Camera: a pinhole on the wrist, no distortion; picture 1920 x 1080 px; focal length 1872.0 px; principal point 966.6 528.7 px. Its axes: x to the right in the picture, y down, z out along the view. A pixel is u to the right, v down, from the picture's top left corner.
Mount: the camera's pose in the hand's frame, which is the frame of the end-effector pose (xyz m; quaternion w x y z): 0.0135 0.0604 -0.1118 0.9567 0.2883 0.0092 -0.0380
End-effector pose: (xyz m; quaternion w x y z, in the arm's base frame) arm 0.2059 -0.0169 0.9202 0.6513 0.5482 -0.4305 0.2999
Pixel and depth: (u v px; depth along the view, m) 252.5 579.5 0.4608
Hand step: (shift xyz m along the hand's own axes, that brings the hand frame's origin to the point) -0.1628 -0.1719 0.2862
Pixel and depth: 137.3 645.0 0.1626
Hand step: -0.0582 -0.0162 0.0322
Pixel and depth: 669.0 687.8 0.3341
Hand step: -0.0387 -0.0970 0.1844
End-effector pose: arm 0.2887 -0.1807 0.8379 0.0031 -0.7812 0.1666 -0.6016
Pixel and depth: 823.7 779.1 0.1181
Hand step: 0.0052 0.0089 -0.0043
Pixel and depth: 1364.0 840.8 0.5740
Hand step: 0.1400 -0.1854 0.4146
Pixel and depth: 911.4 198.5 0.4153
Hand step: -0.0062 -0.2290 0.1945
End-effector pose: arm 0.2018 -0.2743 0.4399 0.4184 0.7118 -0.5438 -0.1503
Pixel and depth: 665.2 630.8 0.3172
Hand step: -0.0374 -0.0970 0.1642
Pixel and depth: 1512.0 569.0 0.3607
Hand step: 0.1173 -0.1395 0.1890
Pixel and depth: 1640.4 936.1 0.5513
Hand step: 0.2183 -0.1578 0.4060
